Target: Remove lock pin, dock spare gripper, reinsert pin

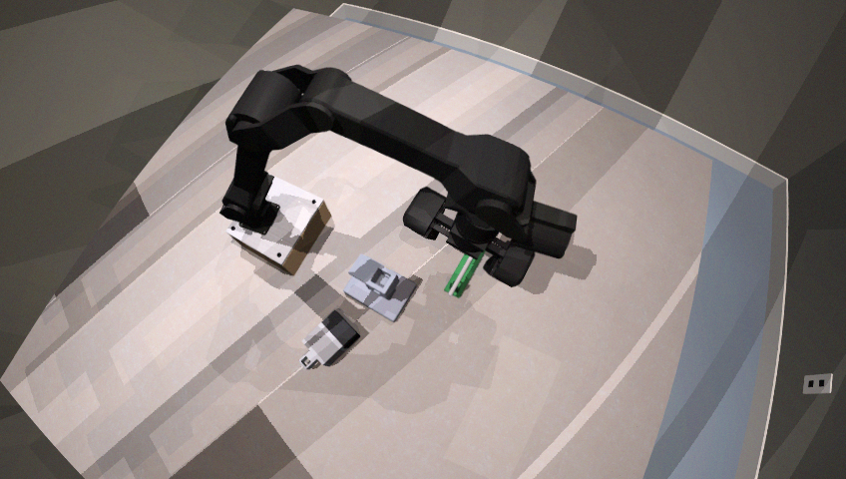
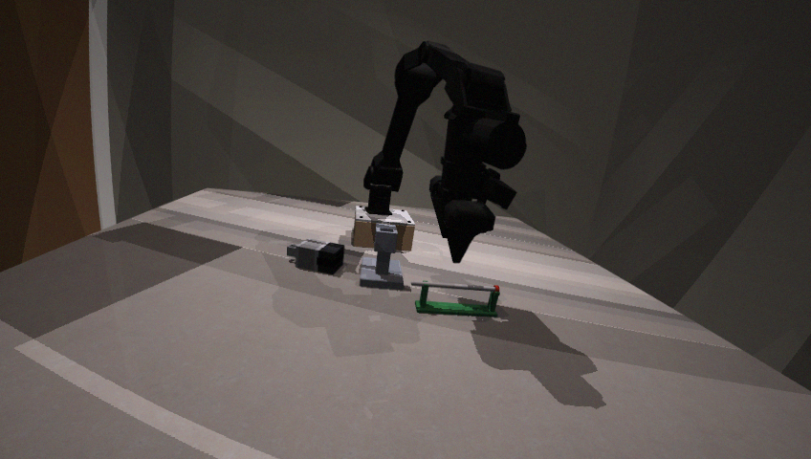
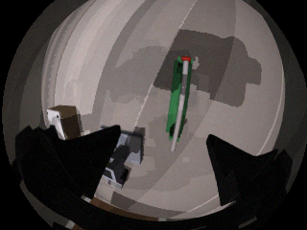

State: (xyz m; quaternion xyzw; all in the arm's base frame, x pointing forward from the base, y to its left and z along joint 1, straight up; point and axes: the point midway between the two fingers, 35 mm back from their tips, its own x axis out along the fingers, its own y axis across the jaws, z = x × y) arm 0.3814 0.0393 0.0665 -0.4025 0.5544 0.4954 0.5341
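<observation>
My gripper tip is now 210 mm to the left of the spare gripper, 170 mm past it and 80 mm above it. Round my gripper tip: green cradle: 80 mm below, 20 mm to the left, 20 mm ahead; then grey mount: 110 mm behind, 80 mm to the right, 50 mm below.
</observation>
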